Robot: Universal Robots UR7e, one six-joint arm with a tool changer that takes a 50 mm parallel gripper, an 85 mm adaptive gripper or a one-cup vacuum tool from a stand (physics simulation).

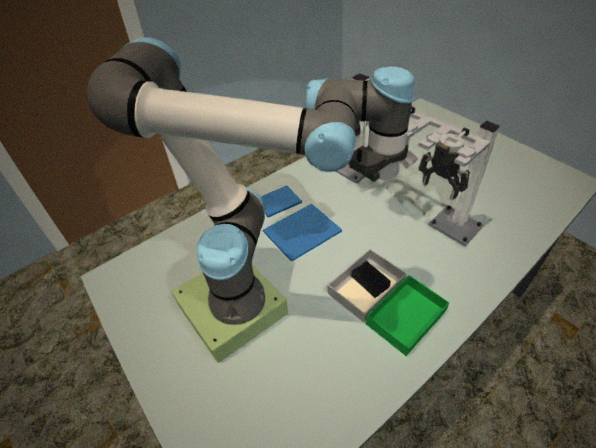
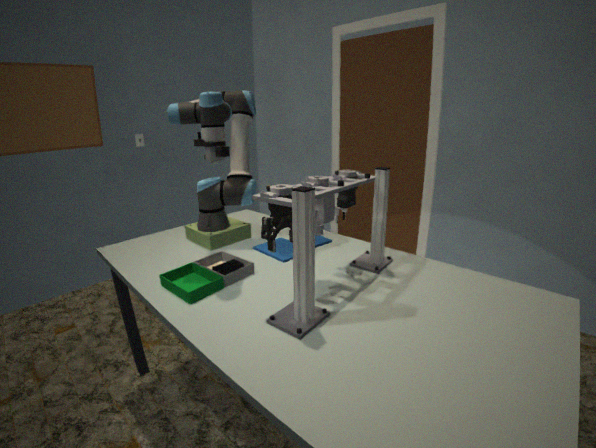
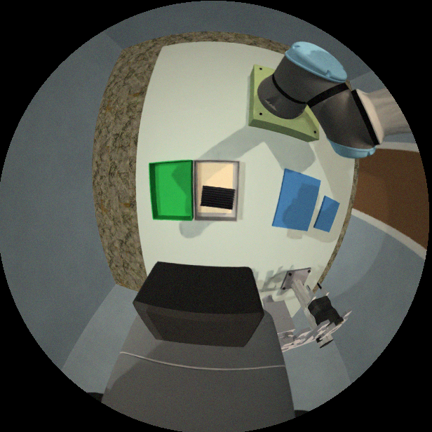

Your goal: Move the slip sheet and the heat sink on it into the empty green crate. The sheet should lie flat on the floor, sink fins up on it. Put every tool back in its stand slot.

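Frame: origin at the arm's base, x ahead, y left, z up, level; millimetres.
Where they show: arm's base at its link origin: (image 1: 237, 300) (image 2: 213, 226).
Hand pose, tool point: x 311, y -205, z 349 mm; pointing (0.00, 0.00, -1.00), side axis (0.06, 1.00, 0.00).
Note:
Things, the pixels of their top centre, and the offset from my tool point.
- beige slip sheet at its top centre: (image 1: 366, 288) dz -412, dx -13, dy -4 mm
- black heat sink at its top centre: (image 1: 371, 275) (image 2: 227, 265) dz -382, dx +13, dy +4 mm
- green crate at its top centre: (image 1: 408, 309) (image 2: 190, 275) dz -374, dx -15, dy -142 mm
- black vacuum tool at its top centre: (image 2: 346, 169) dz -53, dx +309, dy +340 mm
- large blue plate at its top centre: (image 1: 302, 229) (image 2: 282, 247) dz -407, dx +31, dy +298 mm
- small blue plate at its top centre: (image 1: 277, 199) (image 2: 313, 238) dz -407, dx +81, dy +468 mm
The arm's bare tool changer (image 1: 389, 169) (image 2: 214, 154) carries no gripper and hangs high above the table. The beige slip sheet (image 1: 352, 297) (image 3: 217, 174) lies in the grey crate (image 1: 345, 304) (image 2: 242, 273) (image 3: 237, 192). The black heat sink (image 1: 371, 279) (image 2: 228, 266) (image 3: 218, 197) lies on it, fins up, slightly turned. The green crate (image 1: 387, 335) (image 2: 175, 288) (image 3: 152, 195) is empty and adjoins the grey crate. The stand (image 1: 470, 185) (image 2: 303, 260) holds the black adaptive gripper (image 1: 445, 161) (image 2: 280, 215), the grey parallel gripper (image 2: 325, 210) and the black vacuum tool (image 2: 346, 198) (image 3: 325, 310).
A large blue plate (image 1: 302, 232) (image 2: 280, 248) (image 3: 297, 200) and a small blue plate (image 1: 281, 200) (image 3: 327, 214) lie between the crates and the table's back side. The arm stands on a yellow-green base block (image 1: 250, 332) (image 2: 217, 236) (image 3: 257, 107).

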